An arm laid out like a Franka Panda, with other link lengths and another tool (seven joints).
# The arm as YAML. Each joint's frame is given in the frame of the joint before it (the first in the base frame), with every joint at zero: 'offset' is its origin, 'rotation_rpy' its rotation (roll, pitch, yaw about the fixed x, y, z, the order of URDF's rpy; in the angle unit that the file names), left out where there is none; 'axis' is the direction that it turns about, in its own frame. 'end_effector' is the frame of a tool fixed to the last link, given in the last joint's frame.
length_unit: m
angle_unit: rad
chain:
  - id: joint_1
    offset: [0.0, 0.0, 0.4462]
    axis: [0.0, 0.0, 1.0]
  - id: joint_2
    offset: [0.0, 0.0, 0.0]
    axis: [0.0, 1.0, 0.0]
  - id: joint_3
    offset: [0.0, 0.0, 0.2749]
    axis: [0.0, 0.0, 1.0]
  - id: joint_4
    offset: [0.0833, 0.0, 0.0]
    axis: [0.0, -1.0, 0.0]
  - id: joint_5
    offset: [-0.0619, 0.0, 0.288]
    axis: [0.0, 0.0, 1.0]
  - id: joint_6
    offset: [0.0, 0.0, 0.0]
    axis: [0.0, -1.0, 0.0]
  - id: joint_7
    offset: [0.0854, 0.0, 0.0]
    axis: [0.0, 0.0, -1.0]
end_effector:
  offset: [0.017, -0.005, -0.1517]
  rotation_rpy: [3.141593, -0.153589, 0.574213]
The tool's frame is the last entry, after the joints.
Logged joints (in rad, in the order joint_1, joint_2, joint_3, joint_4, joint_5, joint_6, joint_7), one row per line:
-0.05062 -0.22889 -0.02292 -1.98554 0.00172 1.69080 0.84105
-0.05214 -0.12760 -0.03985 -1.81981 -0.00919 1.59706 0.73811
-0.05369 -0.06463 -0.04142 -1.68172 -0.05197 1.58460 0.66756
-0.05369 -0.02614 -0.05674 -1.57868 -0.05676 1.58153 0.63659
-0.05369 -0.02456 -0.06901 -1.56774 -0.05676 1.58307 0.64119
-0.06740 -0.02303 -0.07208 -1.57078 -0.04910 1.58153 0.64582
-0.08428 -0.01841 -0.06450 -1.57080 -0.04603 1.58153 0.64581
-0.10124 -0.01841 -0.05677 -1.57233 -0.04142 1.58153 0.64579
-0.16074 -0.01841 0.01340 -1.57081 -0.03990 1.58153 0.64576
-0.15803 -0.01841 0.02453 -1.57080 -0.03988 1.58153 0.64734
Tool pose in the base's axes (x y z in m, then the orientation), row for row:
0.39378 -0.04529 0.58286 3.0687 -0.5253 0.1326
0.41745 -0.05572 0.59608 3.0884 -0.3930 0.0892
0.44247 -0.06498 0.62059 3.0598 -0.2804 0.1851
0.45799 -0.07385 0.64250 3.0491 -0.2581 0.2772
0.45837 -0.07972 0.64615 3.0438 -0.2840 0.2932
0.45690 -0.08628 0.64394 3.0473 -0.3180 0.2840
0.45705 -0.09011 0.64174 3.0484 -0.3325 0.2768
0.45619 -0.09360 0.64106 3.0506 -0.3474 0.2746
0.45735 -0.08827 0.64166 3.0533 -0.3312 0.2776
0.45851 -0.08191 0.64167 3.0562 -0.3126 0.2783
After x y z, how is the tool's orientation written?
As a rotation vector, in radians.
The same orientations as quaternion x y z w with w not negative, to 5 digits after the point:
0.98469 -0.16856 0.04255 0.01272
0.99150 -0.12617 0.02864 0.01350
0.99353 -0.09105 0.06010 0.03170
0.99178 -0.08395 0.09016 0.03452
0.99051 -0.09242 0.09541 0.03526
0.98984 -0.10329 0.09225 0.03230
0.98959 -0.10794 0.08986 0.03132
0.98920 -0.11265 0.08904 0.02951
0.98972 -0.10736 0.08998 0.02893
0.99035 -0.10130 0.09018 0.02843

